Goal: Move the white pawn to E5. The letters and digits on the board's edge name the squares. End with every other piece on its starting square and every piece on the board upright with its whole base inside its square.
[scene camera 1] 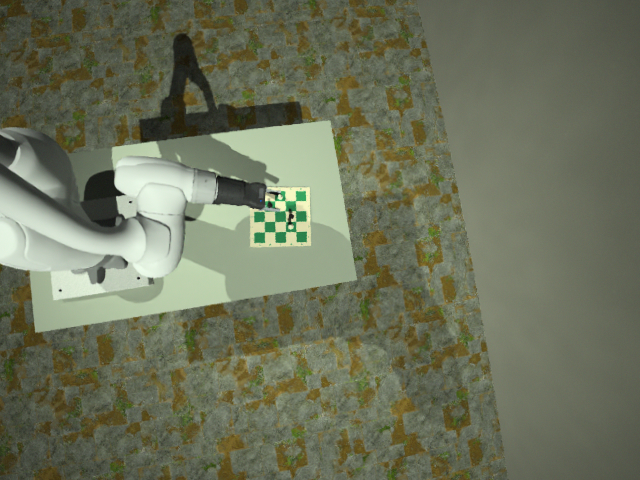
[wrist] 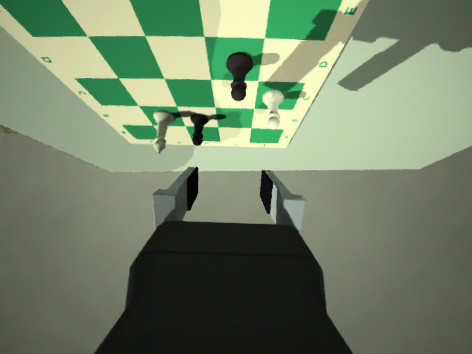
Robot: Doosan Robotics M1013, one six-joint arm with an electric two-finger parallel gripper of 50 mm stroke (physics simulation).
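Observation:
The white pawn stands upright on green C1, near the board's numbered-1 edge. My gripper is open and empty, tilted well away from straight down. In the scene view its fingers reach over the board from the E side, close to the pawn in the picture; their height is hard to tell. The chessboard has E5 at its corner, and no piece stands on that green square.
A black round-headed piece stands on D2. A smaller black piece stands on B3, beside a white pointed piece on B4. The pale table surrounds the board. The arm's shadow crosses the E and D squares near column 1.

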